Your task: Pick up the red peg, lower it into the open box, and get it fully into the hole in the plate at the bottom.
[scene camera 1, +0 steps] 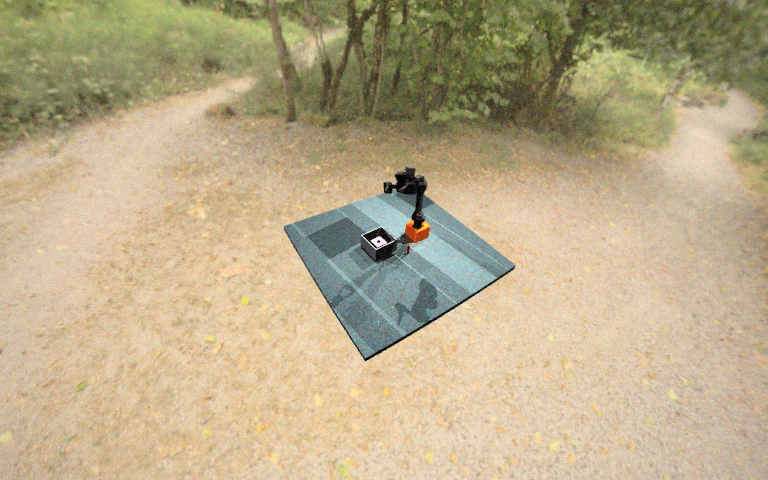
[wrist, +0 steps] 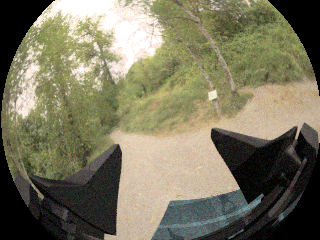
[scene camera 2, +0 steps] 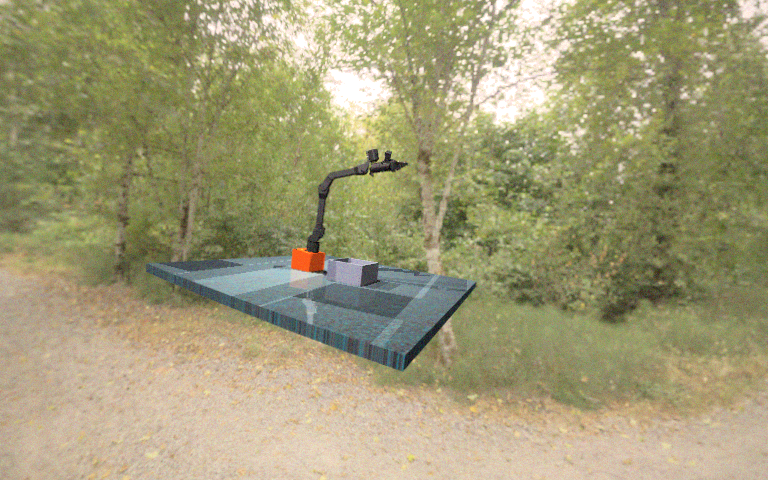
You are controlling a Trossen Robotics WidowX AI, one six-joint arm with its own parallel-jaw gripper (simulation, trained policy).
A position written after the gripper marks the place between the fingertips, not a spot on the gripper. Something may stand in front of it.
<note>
In view: the gripper (wrist: 167, 141) and a box (scene camera 2: 357, 272).
</note>
